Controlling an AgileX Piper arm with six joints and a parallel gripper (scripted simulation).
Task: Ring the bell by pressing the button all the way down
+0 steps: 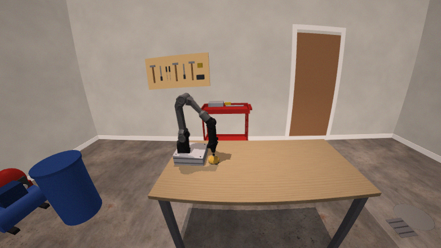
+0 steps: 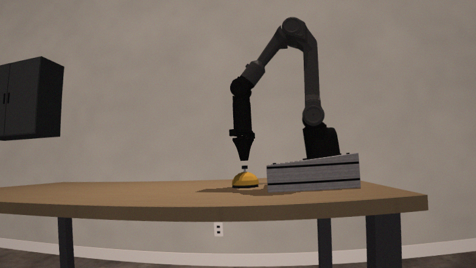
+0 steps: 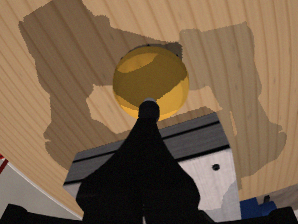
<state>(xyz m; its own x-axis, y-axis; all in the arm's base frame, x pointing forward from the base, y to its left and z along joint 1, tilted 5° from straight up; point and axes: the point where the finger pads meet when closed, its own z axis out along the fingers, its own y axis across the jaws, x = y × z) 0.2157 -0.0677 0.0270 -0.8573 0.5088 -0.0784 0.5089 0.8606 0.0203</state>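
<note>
My hand is 30 mm above the dark button. Also, from my hand: yellow dome bell 50 mm below.
</note>
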